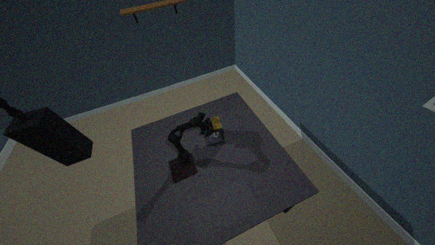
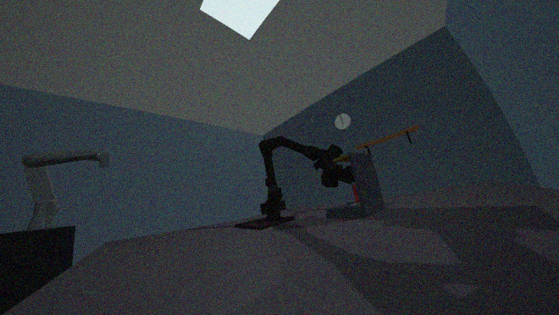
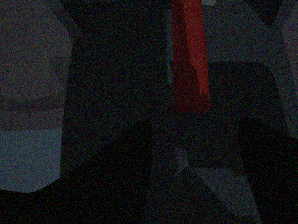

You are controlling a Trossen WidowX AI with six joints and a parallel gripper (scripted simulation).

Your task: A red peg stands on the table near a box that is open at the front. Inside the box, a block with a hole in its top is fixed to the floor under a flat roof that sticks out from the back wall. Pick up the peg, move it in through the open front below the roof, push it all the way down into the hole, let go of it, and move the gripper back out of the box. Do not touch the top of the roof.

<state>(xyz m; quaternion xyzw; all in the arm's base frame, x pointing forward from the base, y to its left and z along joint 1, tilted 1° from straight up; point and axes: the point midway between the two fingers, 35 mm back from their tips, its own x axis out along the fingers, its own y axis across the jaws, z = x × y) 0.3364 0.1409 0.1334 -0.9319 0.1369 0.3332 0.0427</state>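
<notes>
Right now my gripper tip is 10 mm past the red peg and 50 mm above it. The rest, counted from my gripper tip: yellow roof: 10 mm ahead, 10 mm to the right, 100 mm above.
</notes>
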